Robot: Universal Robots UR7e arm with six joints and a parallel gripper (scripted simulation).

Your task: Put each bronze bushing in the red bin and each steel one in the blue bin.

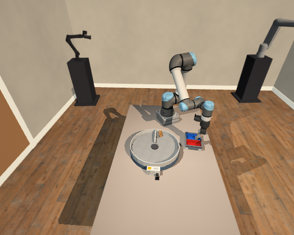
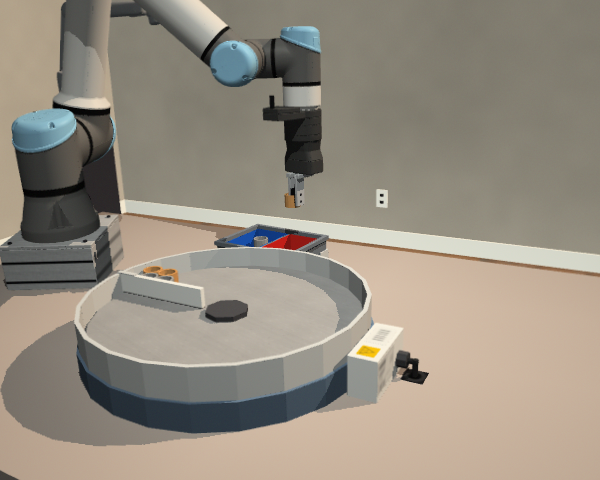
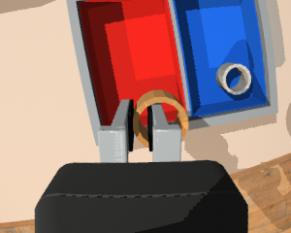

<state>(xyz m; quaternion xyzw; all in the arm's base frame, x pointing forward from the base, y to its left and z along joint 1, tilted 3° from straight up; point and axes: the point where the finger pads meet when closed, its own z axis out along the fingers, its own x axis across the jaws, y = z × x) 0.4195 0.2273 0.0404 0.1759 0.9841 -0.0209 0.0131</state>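
The bin lies 5 cm behind my hand, 2 cm to the right of it and 11 cm below it. Also, from my hand: round turntable: 5 cm ahead, 39 cm to the right, 8 cm below.
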